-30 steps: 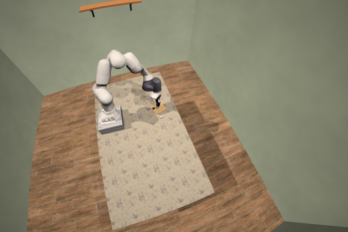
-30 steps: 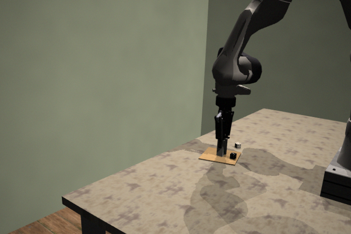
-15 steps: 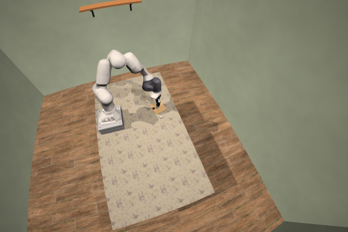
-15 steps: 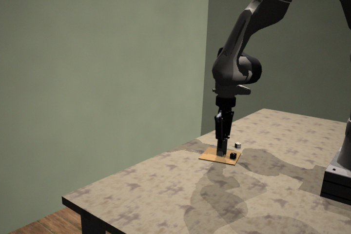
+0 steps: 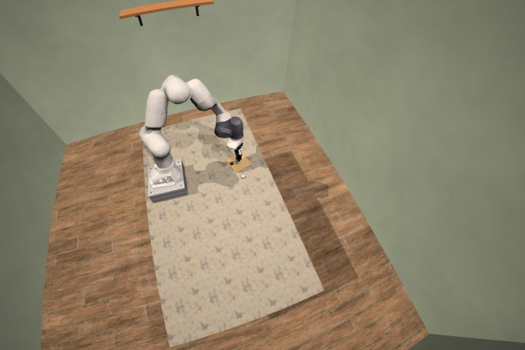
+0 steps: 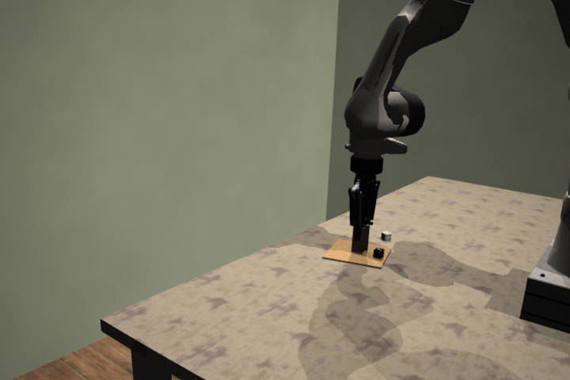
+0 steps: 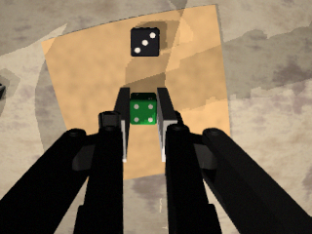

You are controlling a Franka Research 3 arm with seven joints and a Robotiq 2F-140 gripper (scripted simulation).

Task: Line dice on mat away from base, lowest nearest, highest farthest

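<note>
Right now my hand is 3 cm above the green die. From my hand the other things lie so: tan mat (4 cm below); black die (5 cm behind, 3 cm below); white die (1 cm behind, 14 cm to the right, 3 cm below).
</note>
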